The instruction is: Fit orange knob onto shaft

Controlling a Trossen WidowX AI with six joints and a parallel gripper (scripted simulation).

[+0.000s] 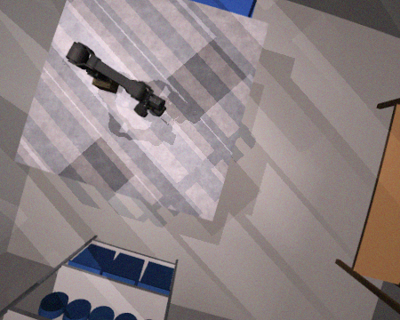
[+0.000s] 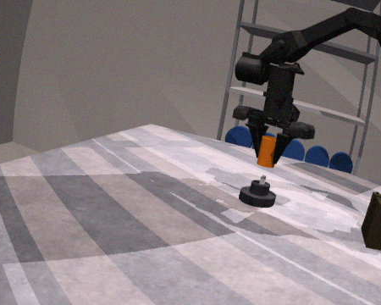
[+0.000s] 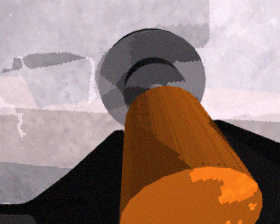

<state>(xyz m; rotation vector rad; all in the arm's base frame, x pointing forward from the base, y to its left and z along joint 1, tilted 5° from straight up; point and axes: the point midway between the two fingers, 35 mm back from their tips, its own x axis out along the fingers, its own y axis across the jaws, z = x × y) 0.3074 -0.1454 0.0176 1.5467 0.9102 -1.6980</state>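
My gripper tip is 60 mm above the round pedestal. From my gripper tip the other things lie so: orange knob: 30 mm above.
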